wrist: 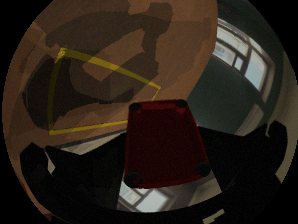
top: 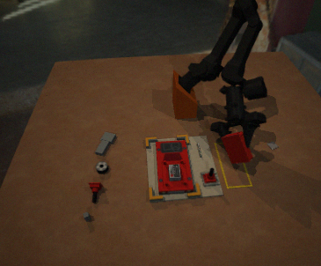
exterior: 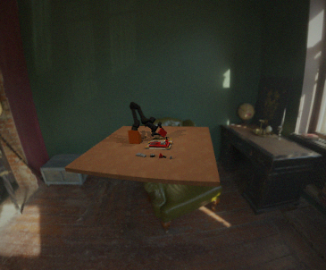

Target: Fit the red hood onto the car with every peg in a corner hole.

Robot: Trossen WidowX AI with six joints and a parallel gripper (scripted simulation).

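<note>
Right now the small grey tile is 16 cm to the left of my gripper tip, 9 cm behind it and 7 cm below it. Also, from my gripper tip: grey engine block 20 cm to the right, 8 cm ahead, 5 cm below; wheel 45 cm to the right, 6 cm below, 6 cm ahead; red hood 1 cm to the right.
</note>
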